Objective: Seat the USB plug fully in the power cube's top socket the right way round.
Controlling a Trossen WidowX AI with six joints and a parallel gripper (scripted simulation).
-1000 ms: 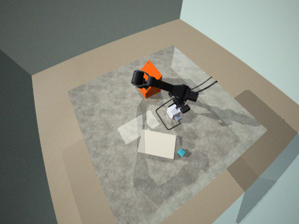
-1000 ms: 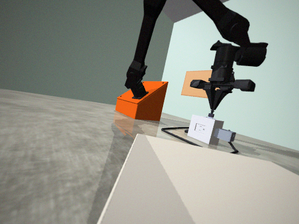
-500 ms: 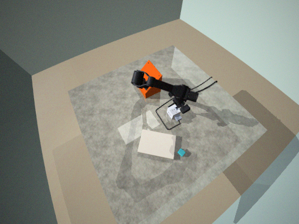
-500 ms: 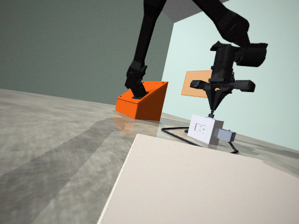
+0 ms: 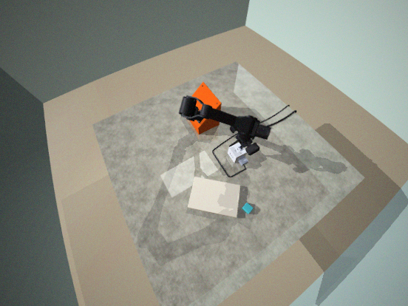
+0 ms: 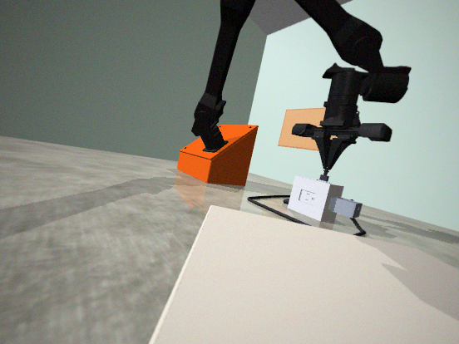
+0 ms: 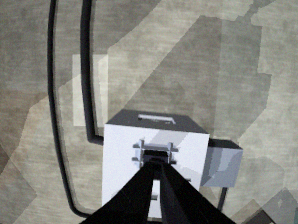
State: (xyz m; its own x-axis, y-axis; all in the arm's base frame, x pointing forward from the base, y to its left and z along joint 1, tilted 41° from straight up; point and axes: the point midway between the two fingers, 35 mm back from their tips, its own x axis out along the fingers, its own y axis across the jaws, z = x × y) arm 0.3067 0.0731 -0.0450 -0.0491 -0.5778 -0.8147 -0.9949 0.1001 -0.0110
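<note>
The USB plug lies 2 cm below my gripper tip. Also, from my gripper tip: teal cube 28 cm ahead, 17 cm to the right, 9 cm below; then flat beige box 13 cm ahead, 28 cm to the right, 9 cm below.
</note>
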